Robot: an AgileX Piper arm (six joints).
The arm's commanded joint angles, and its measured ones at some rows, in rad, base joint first. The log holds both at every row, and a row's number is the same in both.
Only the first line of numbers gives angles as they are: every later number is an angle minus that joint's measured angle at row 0.
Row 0, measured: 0.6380 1.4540 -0.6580 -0.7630 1.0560 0.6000
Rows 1 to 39, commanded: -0.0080 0.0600 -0.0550 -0.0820 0.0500 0.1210; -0.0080 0.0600 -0.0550 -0.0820 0.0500 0.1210; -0.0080 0.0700 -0.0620 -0.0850 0.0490 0.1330; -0.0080 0.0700 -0.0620 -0.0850 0.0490 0.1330; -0.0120 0.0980 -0.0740 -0.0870 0.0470 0.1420; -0.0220 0.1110 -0.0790 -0.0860 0.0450 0.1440; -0.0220 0.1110 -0.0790 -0.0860 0.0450 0.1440; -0.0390 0.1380 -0.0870 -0.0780 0.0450 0.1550; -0.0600 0.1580 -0.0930 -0.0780 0.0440 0.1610; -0.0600 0.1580 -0.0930 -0.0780 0.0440 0.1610; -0.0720 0.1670 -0.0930 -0.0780 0.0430 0.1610; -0.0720 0.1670 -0.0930 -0.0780 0.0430 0.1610; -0.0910 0.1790 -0.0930 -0.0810 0.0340 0.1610; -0.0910 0.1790 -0.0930 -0.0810 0.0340 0.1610; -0.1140 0.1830 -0.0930 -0.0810 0.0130 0.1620; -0.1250 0.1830 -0.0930 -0.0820 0.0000 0.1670; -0.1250 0.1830 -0.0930 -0.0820 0.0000 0.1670; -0.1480 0.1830 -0.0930 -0.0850 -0.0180 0.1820; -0.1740 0.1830 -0.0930 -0.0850 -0.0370 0.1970; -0.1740 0.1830 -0.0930 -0.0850 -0.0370 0.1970; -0.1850 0.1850 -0.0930 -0.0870 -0.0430 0.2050; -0.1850 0.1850 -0.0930 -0.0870 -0.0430 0.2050; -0.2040 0.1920 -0.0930 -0.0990 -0.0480 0.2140; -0.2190 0.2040 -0.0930 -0.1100 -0.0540 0.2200; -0.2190 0.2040 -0.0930 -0.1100 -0.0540 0.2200; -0.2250 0.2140 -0.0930 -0.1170 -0.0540 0.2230; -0.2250 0.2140 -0.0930 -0.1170 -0.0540 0.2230; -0.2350 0.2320 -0.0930 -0.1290 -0.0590 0.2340; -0.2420 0.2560 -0.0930 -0.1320 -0.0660 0.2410; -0.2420 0.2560 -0.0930 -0.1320 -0.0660 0.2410; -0.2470 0.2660 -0.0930 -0.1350 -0.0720 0.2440; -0.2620 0.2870 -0.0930 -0.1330 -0.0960 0.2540; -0.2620 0.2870 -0.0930 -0.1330 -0.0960 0.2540; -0.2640 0.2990 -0.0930 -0.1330 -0.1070 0.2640; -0.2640 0.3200 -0.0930 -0.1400 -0.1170 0.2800; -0.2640 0.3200 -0.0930 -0.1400 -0.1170 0.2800; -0.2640 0.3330 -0.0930 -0.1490 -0.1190 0.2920; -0.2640 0.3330 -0.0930 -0.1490 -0.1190 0.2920; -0.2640 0.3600 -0.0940 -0.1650 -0.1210 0.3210
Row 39, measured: -0.2580 0.3320 -0.0880 -0.0990 -0.1620 0.2760
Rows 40 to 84, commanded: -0.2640 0.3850 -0.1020 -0.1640 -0.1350 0.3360; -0.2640 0.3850 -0.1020 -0.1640 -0.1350 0.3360; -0.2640 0.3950 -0.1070 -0.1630 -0.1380 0.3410; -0.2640 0.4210 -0.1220 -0.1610 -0.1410 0.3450; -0.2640 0.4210 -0.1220 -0.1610 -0.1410 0.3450; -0.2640 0.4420 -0.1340 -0.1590 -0.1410 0.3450; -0.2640 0.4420 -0.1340 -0.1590 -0.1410 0.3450; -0.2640 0.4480 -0.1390 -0.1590 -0.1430 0.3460; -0.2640 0.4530 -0.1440 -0.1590 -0.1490 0.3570; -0.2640 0.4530 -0.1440 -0.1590 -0.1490 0.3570; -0.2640 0.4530 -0.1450 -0.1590 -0.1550 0.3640; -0.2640 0.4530 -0.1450 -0.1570 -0.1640 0.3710; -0.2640 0.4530 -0.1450 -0.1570 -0.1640 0.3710; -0.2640 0.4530 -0.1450 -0.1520 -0.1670 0.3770; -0.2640 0.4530 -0.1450 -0.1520 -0.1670 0.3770; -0.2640 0.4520 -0.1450 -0.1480 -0.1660 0.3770; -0.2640 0.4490 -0.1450 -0.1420 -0.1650 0.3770; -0.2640 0.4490 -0.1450 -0.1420 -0.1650 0.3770; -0.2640 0.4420 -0.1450 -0.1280 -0.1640 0.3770; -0.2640 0.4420 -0.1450 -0.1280 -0.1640 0.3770; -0.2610 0.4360 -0.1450 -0.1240 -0.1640 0.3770; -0.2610 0.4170 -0.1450 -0.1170 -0.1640 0.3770; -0.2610 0.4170 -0.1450 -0.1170 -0.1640 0.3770; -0.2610 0.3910 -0.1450 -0.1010 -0.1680 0.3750; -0.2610 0.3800 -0.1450 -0.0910 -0.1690 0.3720; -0.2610 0.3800 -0.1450 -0.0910 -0.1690 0.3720; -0.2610 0.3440 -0.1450 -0.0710 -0.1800 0.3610; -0.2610 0.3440 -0.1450 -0.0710 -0.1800 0.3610; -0.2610 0.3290 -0.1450 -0.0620 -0.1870 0.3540; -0.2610 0.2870 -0.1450 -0.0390 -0.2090 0.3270; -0.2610 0.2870 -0.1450 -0.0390 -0.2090 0.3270; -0.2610 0.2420 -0.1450 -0.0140 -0.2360 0.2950; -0.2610 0.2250 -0.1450 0.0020 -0.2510 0.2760; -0.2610 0.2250 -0.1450 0.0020 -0.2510 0.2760; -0.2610 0.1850 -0.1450 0.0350 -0.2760 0.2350; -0.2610 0.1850 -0.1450 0.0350 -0.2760 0.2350; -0.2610 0.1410 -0.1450 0.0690 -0.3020 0.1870; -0.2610 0.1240 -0.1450 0.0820 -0.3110 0.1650; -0.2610 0.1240 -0.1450 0.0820 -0.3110 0.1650; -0.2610 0.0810 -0.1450 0.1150 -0.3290 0.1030; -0.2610 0.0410 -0.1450 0.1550 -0.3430 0.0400; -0.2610 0.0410 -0.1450 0.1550 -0.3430 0.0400; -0.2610 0.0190 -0.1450 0.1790 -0.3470 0.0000; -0.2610 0.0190 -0.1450 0.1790 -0.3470 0.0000; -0.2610 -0.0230 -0.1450 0.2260 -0.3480 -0.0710
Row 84, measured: -0.2600 0.0300 -0.1440 0.1670 -0.3400 0.0370
